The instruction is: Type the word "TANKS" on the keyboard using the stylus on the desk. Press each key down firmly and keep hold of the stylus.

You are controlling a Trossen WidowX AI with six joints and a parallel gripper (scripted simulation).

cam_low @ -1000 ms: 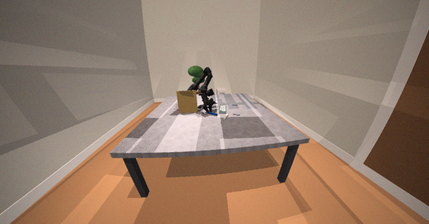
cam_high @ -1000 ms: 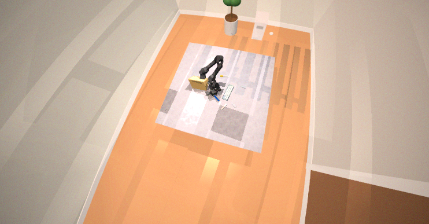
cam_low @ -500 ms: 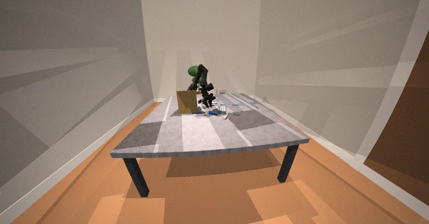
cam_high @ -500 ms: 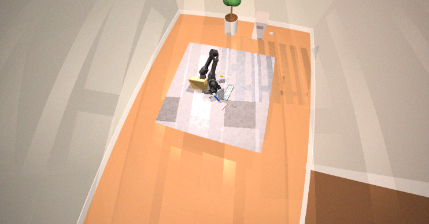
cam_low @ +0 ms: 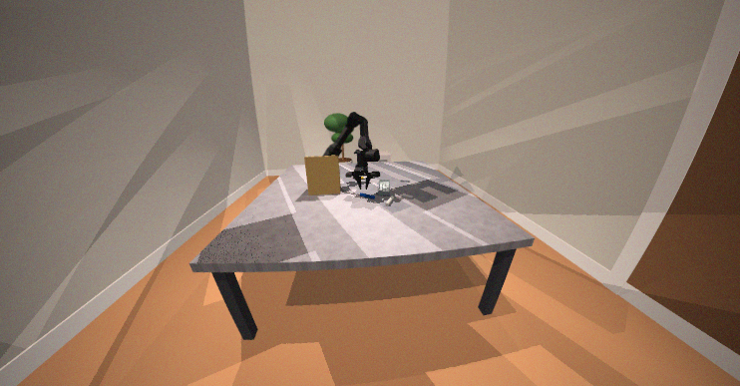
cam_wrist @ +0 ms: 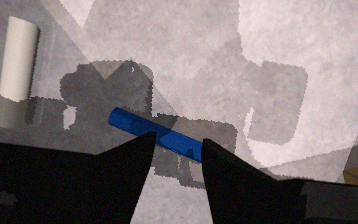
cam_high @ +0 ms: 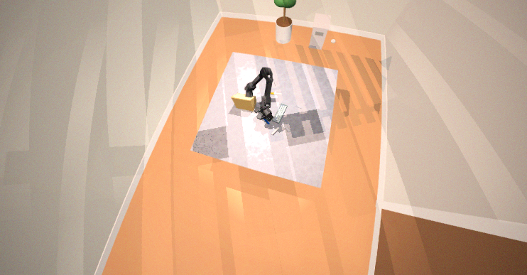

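Now: the blue stylus 2 cm to the left of my gripper tip and 4 cm below it. From my gripper tip the other things lie so: grey stylus tip: 3 cm behind, 4 cm to the left, 4 cm below.
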